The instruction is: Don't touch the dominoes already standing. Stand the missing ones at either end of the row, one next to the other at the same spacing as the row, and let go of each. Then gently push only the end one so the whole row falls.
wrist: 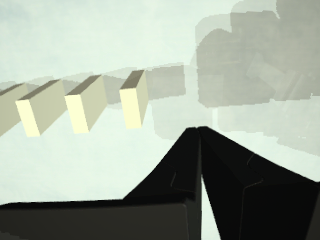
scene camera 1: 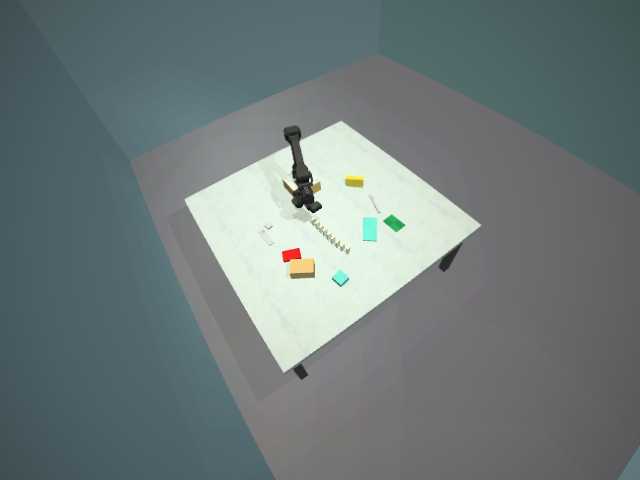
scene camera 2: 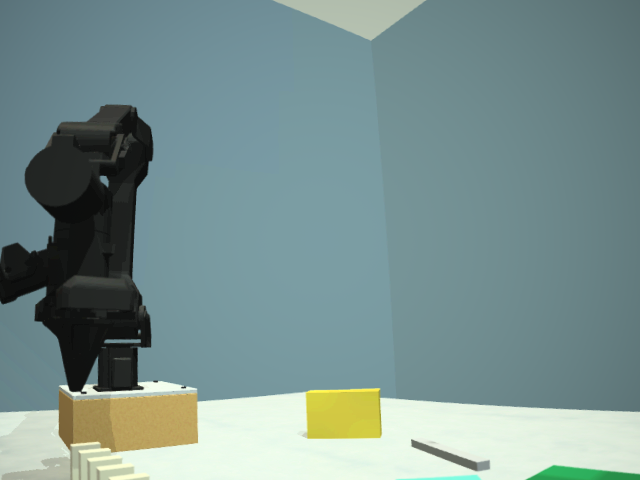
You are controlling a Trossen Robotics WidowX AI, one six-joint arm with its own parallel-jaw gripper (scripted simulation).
My gripper is shut, with nothing in its grasp. Further things: a yellow block.
My gripper is seen too in the wrist view.
